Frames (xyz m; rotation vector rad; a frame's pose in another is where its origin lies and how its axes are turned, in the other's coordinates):
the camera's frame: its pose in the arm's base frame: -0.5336 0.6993 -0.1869 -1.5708 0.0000 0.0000
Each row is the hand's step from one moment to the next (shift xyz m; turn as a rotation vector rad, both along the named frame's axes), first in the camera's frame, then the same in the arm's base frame.
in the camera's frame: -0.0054 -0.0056 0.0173 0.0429 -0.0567 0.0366
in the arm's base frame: -0.0054 0.0173 0.0056 0.0429 0.0366 0.0567
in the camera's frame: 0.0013 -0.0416 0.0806 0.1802 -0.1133 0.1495
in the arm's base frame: 0.0013 0.0806 0.0416 0.1802 0.1495 0.1133
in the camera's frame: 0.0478 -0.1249 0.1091 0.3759 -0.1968 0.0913
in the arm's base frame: 0.0478 0.1091 0.1249 0.3759 0.0913 0.1968
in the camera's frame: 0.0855 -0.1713 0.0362 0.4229 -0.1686 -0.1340
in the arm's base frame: 0.0855 0.0362 0.1713 0.4229 -0.1340 0.1686
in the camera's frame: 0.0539 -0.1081 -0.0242 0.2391 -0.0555 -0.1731
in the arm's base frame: 0.0539 -0.0242 0.1081 0.2391 -0.1731 0.0555
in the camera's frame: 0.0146 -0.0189 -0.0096 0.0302 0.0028 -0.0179
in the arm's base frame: 0.0146 -0.0096 0.0189 0.0302 -0.0179 -0.0028
